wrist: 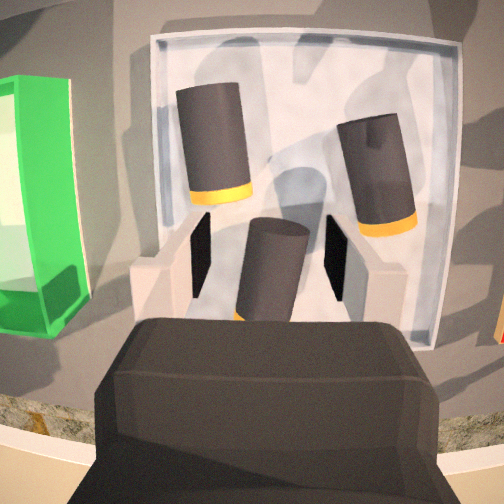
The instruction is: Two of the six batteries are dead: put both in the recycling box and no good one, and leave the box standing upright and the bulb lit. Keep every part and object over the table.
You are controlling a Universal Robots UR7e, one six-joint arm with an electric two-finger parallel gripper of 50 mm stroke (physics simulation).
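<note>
In the wrist view a white tray (305,180) holds three dark grey batteries with yellow end bands. One battery (214,142) lies at the tray's upper left, one (377,172) at the right. A third battery (272,270) lies between my fingers, with a gap on each side. My gripper (267,257) is open, its black pads on either side of that battery and not touching it. The green recycling box (37,205) stands at the left, its opening facing the camera, cut off by the frame edge.
A red and tan object (499,320) shows as a sliver at the right edge. The grey table's front edge (50,425) curves along the bottom, with speckled floor below it. The tray's raised rim surrounds the batteries.
</note>
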